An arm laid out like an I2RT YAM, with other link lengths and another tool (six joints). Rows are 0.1 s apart.
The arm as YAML. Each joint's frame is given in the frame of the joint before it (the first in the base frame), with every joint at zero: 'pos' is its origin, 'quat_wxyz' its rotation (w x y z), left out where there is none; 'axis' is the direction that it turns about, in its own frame. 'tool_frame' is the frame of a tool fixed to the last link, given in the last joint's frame.
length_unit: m
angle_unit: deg
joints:
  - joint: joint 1
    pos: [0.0, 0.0, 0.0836]
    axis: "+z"
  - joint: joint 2
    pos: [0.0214, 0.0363, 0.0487]
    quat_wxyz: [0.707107, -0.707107, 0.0, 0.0]
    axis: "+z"
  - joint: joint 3
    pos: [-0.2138, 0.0, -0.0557]
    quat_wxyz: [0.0, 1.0, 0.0, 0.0]
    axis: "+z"
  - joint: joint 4
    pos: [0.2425, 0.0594, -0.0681]
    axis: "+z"
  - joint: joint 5
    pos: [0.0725, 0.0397, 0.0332]
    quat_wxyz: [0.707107, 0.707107, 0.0, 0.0]
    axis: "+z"
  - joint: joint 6
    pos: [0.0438, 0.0, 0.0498]
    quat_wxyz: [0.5, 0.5, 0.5, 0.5]
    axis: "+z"
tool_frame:
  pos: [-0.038, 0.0, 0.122]
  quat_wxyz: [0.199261, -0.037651, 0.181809, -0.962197]
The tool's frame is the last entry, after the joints.
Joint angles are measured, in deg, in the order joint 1, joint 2, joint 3, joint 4, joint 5, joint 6. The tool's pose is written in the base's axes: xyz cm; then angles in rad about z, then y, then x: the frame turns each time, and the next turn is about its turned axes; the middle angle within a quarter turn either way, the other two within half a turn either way. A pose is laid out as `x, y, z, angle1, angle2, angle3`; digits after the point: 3 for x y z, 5 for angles.
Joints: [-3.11, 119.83, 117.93, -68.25, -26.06, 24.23]
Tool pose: 45.310, 9.503, 17.700, 0.74030, -0.55782, 2.85832
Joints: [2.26, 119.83, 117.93, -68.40, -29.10, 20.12]
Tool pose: 43.694, 14.465, 18.179, 0.91418, -0.59940, 2.85401
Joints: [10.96, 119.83, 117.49, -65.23, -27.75, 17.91]
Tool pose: 41.923, 20.820, 18.074, 1.13993, -0.61280, 2.76505
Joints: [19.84, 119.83, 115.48, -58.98, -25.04, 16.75]
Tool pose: 39.983, 27.039, 17.373, 1.36039, -0.61690, 2.64616
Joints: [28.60, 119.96, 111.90, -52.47, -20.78, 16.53]
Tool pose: 37.200, 32.627, 15.587, 1.53490, -0.58551, 2.55163
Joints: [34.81, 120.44, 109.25, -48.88, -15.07, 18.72]
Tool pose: 35.094, 35.771, 13.542, 1.58310, -0.52564, 2.51217
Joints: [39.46, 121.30, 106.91, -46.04, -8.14, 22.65]
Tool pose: 33.950, 37.492, 11.300, 1.56036, -0.45644, 2.48140
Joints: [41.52, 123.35, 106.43, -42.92, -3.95, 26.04]
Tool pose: 34.312, 38.523, 9.679, 1.52122, -0.43392, 2.45270
